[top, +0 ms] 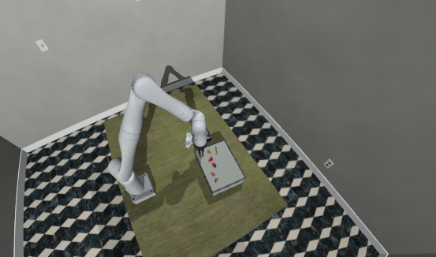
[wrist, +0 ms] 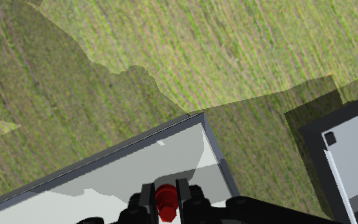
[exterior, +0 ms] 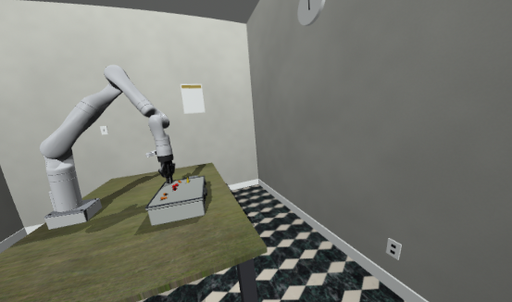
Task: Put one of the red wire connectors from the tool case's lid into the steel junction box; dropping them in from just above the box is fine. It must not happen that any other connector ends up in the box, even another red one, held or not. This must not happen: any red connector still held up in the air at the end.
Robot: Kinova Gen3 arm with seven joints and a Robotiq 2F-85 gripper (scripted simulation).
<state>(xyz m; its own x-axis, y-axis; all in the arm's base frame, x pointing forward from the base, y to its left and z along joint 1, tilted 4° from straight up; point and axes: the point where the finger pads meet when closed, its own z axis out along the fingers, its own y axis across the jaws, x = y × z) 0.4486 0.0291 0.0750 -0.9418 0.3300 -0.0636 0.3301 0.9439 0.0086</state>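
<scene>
The yellow connector lies 100 mm ahead of my hand, 30 mm to the right of it and 10 mm below it. Also, from my hand: tool case: 70 mm ahead, 110 mm to the right, 40 mm below.
</scene>
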